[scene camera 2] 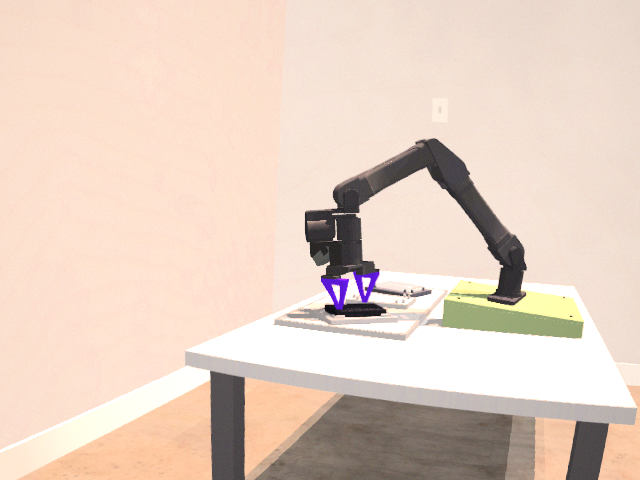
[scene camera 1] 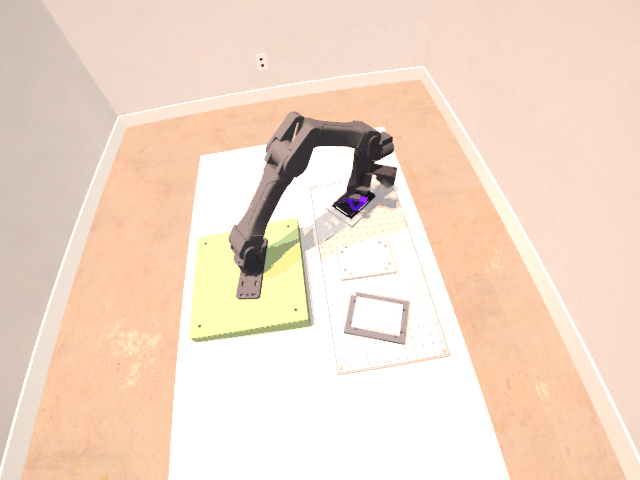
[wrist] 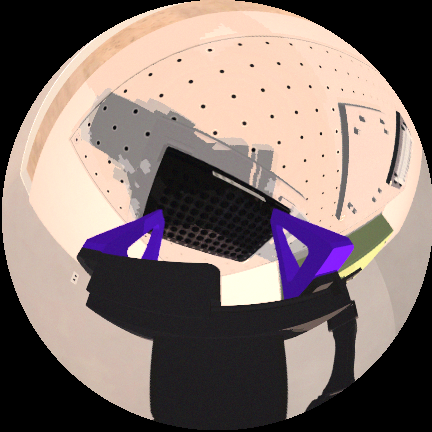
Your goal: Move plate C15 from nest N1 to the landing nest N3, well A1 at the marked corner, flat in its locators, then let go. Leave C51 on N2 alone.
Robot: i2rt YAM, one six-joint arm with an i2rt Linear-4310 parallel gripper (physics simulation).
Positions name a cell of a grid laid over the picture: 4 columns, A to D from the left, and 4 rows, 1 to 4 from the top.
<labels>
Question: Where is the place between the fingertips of the gripper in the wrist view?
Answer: At C2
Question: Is the gripper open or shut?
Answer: Open.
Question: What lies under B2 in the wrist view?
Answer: A black perforated plate.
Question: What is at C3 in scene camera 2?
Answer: The gripper.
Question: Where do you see a white plate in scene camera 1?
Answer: C3
</labels>
